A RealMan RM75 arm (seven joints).
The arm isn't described. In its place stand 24 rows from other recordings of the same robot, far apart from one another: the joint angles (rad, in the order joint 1, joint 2, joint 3, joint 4, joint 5, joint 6, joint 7), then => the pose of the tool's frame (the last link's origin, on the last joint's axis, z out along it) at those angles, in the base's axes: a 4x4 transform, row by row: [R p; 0 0 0 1], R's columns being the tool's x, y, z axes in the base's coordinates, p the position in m.
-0.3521 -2.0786 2.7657 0.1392 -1.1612 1.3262 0.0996 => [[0.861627 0.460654 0.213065 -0.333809], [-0.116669 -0.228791 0.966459 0.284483], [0.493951 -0.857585 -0.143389 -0.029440], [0 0 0 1]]
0.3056 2.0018 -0.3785 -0.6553 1.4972 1.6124 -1.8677 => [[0.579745 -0.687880 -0.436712 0.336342], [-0.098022 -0.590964 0.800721 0.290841], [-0.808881 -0.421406 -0.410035 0.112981], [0 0 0 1]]
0.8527 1.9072 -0.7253 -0.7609 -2.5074 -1.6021 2.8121 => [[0.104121 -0.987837 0.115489 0.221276], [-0.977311 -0.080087 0.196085 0.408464], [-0.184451 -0.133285 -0.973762 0.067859], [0 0 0 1]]
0.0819 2.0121 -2.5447 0.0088 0.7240 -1.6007 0.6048 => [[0.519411 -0.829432 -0.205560 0.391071], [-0.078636 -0.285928 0.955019 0.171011], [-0.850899 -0.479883 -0.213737 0.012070], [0 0 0 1]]
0.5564 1.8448 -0.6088 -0.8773 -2.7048 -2.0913 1.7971 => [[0.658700 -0.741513 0.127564 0.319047], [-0.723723 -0.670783 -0.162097 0.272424], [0.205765 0.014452 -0.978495 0.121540], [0 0 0 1]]
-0.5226 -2.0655 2.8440 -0.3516 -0.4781 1.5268 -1.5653 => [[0.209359 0.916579 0.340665 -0.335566], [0.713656 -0.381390 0.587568 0.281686], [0.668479 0.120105 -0.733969 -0.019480], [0 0 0 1]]
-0.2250 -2.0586 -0.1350 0.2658 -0.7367 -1.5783 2.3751 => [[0.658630 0.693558 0.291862 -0.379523], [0.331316 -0.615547 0.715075 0.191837], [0.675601 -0.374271 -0.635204 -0.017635], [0 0 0 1]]
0.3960 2.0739 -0.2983 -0.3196 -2.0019 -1.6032 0.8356 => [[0.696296 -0.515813 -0.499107 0.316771], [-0.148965 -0.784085 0.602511 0.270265], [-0.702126 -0.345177 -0.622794 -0.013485], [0 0 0 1]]
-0.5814 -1.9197 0.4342 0.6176 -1.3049 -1.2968 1.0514 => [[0.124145 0.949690 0.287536 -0.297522], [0.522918 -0.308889 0.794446 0.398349], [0.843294 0.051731 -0.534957 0.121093], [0 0 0 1]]
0.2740 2.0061 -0.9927 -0.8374 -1.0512 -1.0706 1.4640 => [[0.414129 -0.828478 -0.376990 0.291142], [-0.085501 -0.447751 0.890061 0.360980], [-0.906194 -0.336367 -0.256262 0.113667], [0 0 0 1]]
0.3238 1.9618 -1.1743 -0.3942 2.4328 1.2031 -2.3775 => [[0.652824 -0.673568 -0.346593 0.331998], [0.034429 -0.430687 0.901844 0.336514], [-0.756726 -0.600679 -0.257973 0.060687], [0 0 0 1]]
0.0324 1.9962 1.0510 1.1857 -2.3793 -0.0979 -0.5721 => [[0.858412 -0.506250 0.082702 0.271443], [-0.317982 -0.398654 0.860211 0.301286], [-0.402512 -0.764713 -0.503188 -0.058215], [0 0 0 1]]
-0.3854 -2.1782 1.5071 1.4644 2.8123 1.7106 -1.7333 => [[0.796786 -0.048281 -0.602330 -0.227185], [-0.052977 -0.998546 0.009960 0.283298], [-0.601935 0.023974 -0.798185 -0.022361], [0 0 0 1]]
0.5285 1.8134 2.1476 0.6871 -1.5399 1.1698 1.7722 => [[-0.621382 0.739576 -0.258672 0.272214], [0.415225 0.590813 0.691757 0.409601], [0.664433 0.322439 -0.674212 0.113428], [0 0 0 1]]
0.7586 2.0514 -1.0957 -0.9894 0.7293 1.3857 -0.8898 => [[0.803015 -0.570698 0.171668 0.183282], [-0.595447 -0.756388 0.270778 0.404293], [-0.024685 -0.319658 -0.947211 0.003612], [0 0 0 1]]
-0.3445 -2.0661 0.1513 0.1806 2.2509 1.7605 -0.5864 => [[0.689557 0.375651 0.619192 -0.308679], [0.049625 -0.877461 0.477073 0.217488], [0.722530 -0.298241 -0.623701 -0.036371], [0 0 0 1]]
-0.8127 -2.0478 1.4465 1.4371 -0.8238 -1.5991 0.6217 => [[0.935592 0.295102 -0.193863 -0.059558], [0.327737 -0.930096 0.165864 0.357679], [-0.131365 -0.218717 -0.966905 -0.006198], [0 0 0 1]]
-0.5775 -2.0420 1.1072 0.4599 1.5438 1.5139 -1.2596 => [[0.743459 0.350192 0.569767 -0.219883], [0.277100 -0.936677 0.214130 0.327082], [0.608674 -0.001315 -0.793419 -0.038254], [0 0 0 1]]
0.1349 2.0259 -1.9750 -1.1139 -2.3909 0.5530 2.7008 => [[0.779826 -0.613727 -0.123332 0.236966], [0.067363 -0.113601 0.991240 0.352172], [-0.622361 -0.781303 -0.047247 0.013873], [0 0 0 1]]
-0.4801 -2.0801 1.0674 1.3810 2.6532 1.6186 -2.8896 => [[0.251062 0.870330 -0.423667 -0.249517], [0.953172 -0.146042 0.264831 0.339971], [0.168618 -0.470316 -0.866240 0.058486], [0 0 0 1]]
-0.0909 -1.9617 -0.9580 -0.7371 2.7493 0.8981 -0.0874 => [[0.747207 0.625593 0.224309 -0.305290], [0.013888 -0.352139 0.935845 0.281479], [0.664446 -0.696155 -0.271809 -0.030487], [0 0 0 1]]
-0.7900 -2.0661 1.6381 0.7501 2.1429 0.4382 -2.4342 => [[0.829394 0.553374 -0.076707 -0.160035], [0.449357 -0.579216 0.680137 0.451243], [0.331941 -0.598570 -0.729060 -0.067657], [0 0 0 1]]
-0.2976 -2.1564 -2.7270 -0.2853 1.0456 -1.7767 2.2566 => [[0.220584 0.823398 0.522838 -0.310835], [-0.375420 -0.423069 0.824665 0.262082], [0.900224 -0.378191 0.215798 0.063790], [0 0 0 1]]
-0.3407 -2.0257 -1.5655 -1.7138 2.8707 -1.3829 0.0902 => [[0.619702 0.555166 -0.554761 -0.201384], [0.776806 -0.333013 0.534485 0.340569], [0.111986 -0.762163 -0.637625 0.048363], [0 0 0 1]]
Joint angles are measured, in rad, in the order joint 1, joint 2, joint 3, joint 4, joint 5, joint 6, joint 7. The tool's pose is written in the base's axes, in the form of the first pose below.
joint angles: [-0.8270, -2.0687, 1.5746, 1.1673, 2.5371, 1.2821, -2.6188]
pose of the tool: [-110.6, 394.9, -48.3], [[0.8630, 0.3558, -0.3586], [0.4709, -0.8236, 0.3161], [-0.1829, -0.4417, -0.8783]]
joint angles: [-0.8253, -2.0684, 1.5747, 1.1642, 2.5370, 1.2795, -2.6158]
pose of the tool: [-111.9, 395.0, -48.4], [[0.8626, 0.3558, -0.3597], [0.4714, -0.8234, 0.3159], [-0.1838, -0.4420, -0.8780]]
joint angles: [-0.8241, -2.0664, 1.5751, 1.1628, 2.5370, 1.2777, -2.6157]
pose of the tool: [-113.0, 395.4, -47.9], [[0.8617, 0.3563, -0.3612], [0.4729, -0.8220, 0.3172], [-0.1839, -0.4442, -0.8769]]
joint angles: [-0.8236, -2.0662, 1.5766, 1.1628, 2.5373, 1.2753, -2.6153]
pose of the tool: [-113.1, 395.5, -48.0], [[0.8625, 0.3547, -0.3610], [0.4715, -0.8222, 0.3187], [-0.1837, -0.4451, -0.8764]]
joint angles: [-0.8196, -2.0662, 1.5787, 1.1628, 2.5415, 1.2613, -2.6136]
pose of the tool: [-113.9, 396.7, -47.9], [[0.8655, 0.3502, -0.3581], [0.4682, -0.8197, 0.3299], [-0.1780, -0.4532, -0.8734]]
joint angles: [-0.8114, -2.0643, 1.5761, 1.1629, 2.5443, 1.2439, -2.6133]
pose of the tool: [-116.4, 398.7, -46.4], [[0.8665, 0.3531, -0.3530], [0.4713, -0.8119, 0.3447], [-0.1649, -0.4650, -0.8698]]
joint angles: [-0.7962, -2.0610, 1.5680, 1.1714, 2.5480, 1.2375, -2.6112]
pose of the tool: [-120.8, 399.7, -42.7], [[0.8644, 0.3601, -0.3510], [0.4789, -0.8024, 0.3562], [-0.1534, -0.4760, -0.8660]]
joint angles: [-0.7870, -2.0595, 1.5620, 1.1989, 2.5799, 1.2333, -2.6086]
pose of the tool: [-120.4, 402.6, -36.3], [[0.8724, 0.3347, -0.3562], [0.4642, -0.7955, 0.3895], [-0.1530, -0.5051, -0.8494]]
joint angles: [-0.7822, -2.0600, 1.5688, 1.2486, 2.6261, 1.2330, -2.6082]
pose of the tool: [-113.4, 404.7, -29.6], [[0.8902, 0.2803, -0.3592], [0.4254, -0.7936, 0.4350], [-0.1632, -0.5400, -0.8257]]
